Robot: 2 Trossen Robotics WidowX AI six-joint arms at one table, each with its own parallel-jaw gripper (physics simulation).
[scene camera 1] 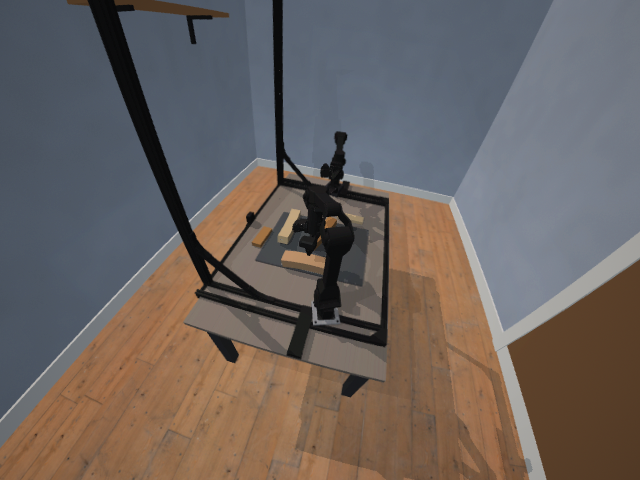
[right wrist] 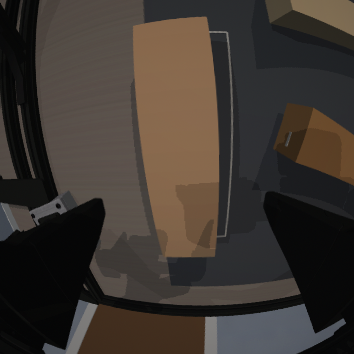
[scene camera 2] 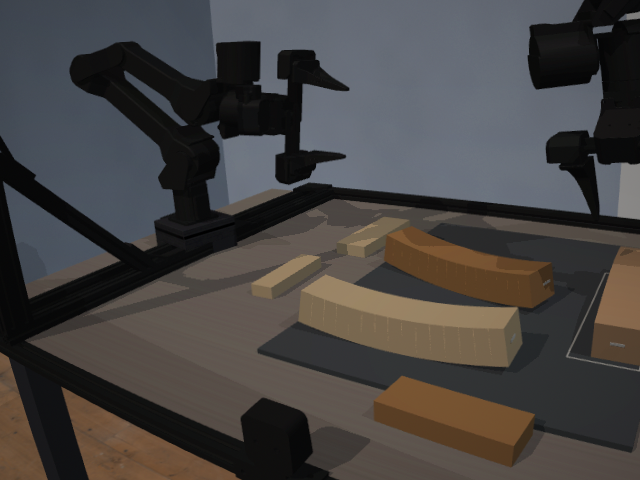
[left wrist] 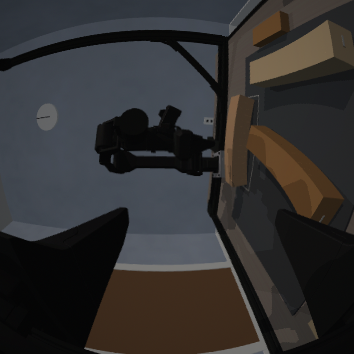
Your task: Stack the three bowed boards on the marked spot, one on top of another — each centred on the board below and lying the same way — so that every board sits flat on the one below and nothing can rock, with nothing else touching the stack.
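Places are measured from the left arm's base along level axes (x ahead, y left, z up), in metres.
Pixels of known places: left gripper, fingertip midpoint: [scene camera 1: 331, 186] [scene camera 2: 346, 123] [left wrist: 205, 217]; right gripper, fingertip midpoint: [right wrist: 185, 203] [scene camera 2: 637, 220] [left wrist: 207, 140]; left arm's base, origin of the base link: [scene camera 2: 193, 218]; right arm's base, origin of the base link: [scene camera 1: 325, 311] [left wrist: 215, 164].
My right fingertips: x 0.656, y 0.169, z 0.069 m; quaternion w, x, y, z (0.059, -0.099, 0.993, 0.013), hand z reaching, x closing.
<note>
For each thing: its top centre in the pictures, then the offset to it from my right fingertips. "*": a spot on its surface instead. Level surfaces: height alone.
- light tan bowed board, middle of its top: [right wrist: 179, 157] [scene camera 2: 637, 273] [left wrist: 228, 138] [scene camera 1: 308, 259] dz -0.060, dx +0.009, dy -0.005 m
- marked outline, surface spot: [right wrist: 231, 125] [scene camera 2: 586, 316] * dz -0.114, dx -0.038, dy -0.034 m
- pale yellow bowed board, middle of its top: [scene camera 2: 402, 298] [left wrist: 280, 57] [scene camera 1: 290, 221] dz -0.063, dx -0.170, dy -0.212 m
- orange-brown bowed board, middle of its top: [scene camera 2: 462, 247] [left wrist: 274, 164] [scene camera 1: 322, 228] dz -0.063, dx -0.211, dy -0.042 m
- dark mat, its level: dz -0.114 m
- orange-brown block, middle of its top: [scene camera 2: 453, 408] [left wrist: 264, 28] [scene camera 1: 262, 235] dz -0.099, dx -0.042, dy -0.298 m
A light tan bowed board [scene camera 1: 302, 261] [scene camera 2: 617, 310] [left wrist: 238, 140] [right wrist: 177, 140] lies partly over the marked outline [scene camera 2: 586, 315] [right wrist: 231, 125]; a strip of the spot shows at its right in the right wrist view. A pale yellow bowed board [scene camera 1: 289, 225] [scene camera 2: 408, 320] [left wrist: 305, 55] and an orange-brown bowed board [scene camera 2: 465, 268] [left wrist: 295, 170] [right wrist: 325, 145] lie apart from it. My right gripper [right wrist: 185, 203] is open above the tan board. My left gripper [scene camera 2: 346, 122] [left wrist: 205, 217] is open and empty, high above the table, its fingers pointing sideways.
A dark mat [scene camera 2: 320, 347] lies under the boards. An orange-brown block [scene camera 1: 262, 236] [scene camera 2: 454, 421] [left wrist: 271, 29] lies beside it. Small pale blocks [scene camera 2: 286, 276] [scene camera 2: 374, 237] lie at the left arm's side. A black box [scene camera 2: 276, 434] stands at the frame rail.
</note>
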